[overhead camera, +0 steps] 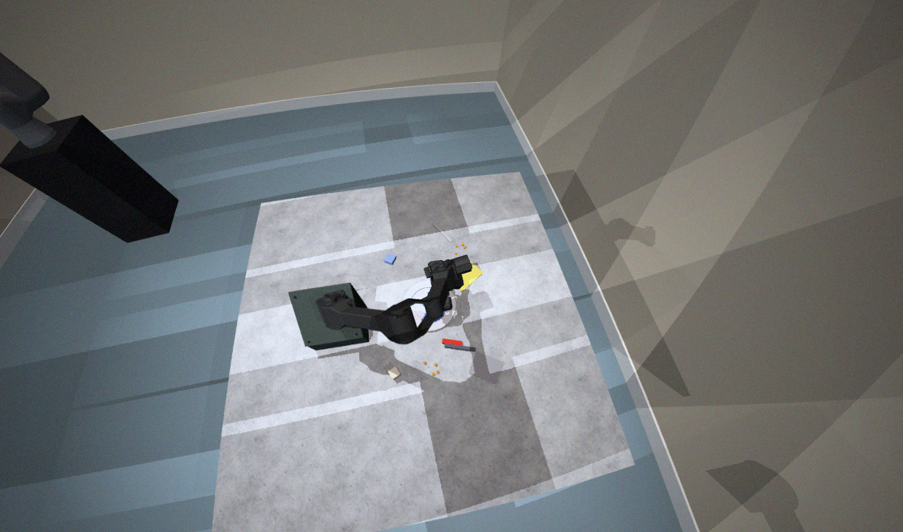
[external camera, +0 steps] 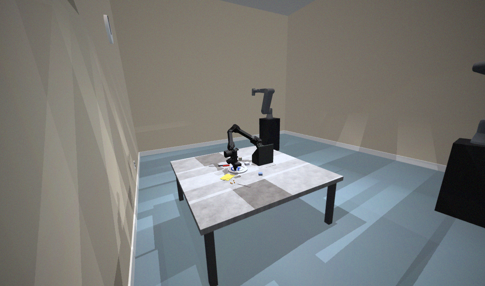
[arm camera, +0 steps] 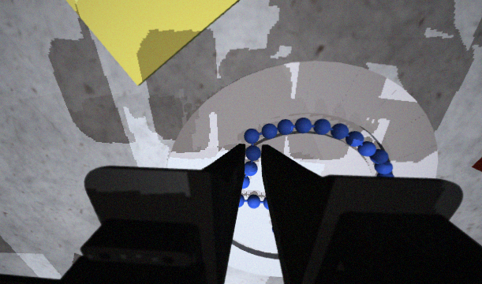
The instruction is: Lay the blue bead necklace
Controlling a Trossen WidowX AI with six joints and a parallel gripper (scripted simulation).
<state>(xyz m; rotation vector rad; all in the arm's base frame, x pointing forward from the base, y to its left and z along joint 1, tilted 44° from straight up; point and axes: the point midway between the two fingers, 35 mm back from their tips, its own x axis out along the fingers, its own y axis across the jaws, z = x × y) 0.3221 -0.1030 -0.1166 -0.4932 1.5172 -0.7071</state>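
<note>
The round white bead board lies 5 cm behind my gripper tip, 3 cm to the right of it and 1 cm below it. Round my gripper tip: blue block: 16 cm behind, 20 cm to the left, 1 cm below; yellow sheet: 12 cm ahead, 6 cm to the left, 1 cm below; grey tool: 1 cm ahead, 20 cm to the right, 1 cm below.
</note>
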